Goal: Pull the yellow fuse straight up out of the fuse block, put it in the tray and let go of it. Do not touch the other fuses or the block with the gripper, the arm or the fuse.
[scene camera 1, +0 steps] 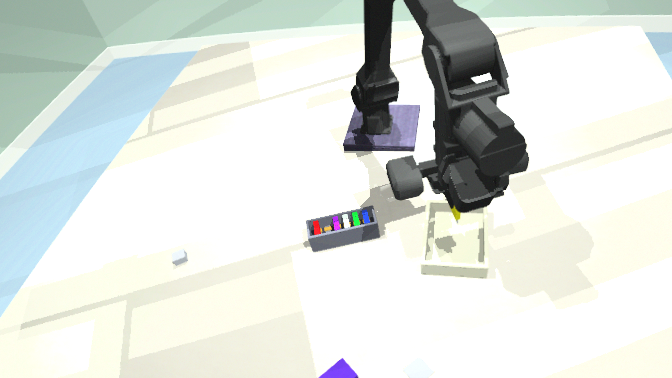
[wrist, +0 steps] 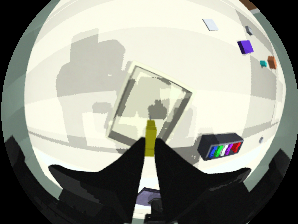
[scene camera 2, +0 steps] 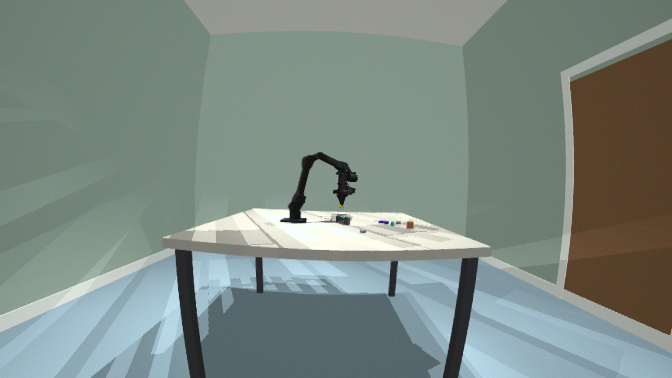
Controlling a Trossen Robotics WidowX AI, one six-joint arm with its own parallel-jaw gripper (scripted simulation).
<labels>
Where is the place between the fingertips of my gripper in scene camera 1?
455,205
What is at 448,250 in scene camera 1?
A tray.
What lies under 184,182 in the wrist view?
My gripper.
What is my gripper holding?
A yellow fuse.
</labels>
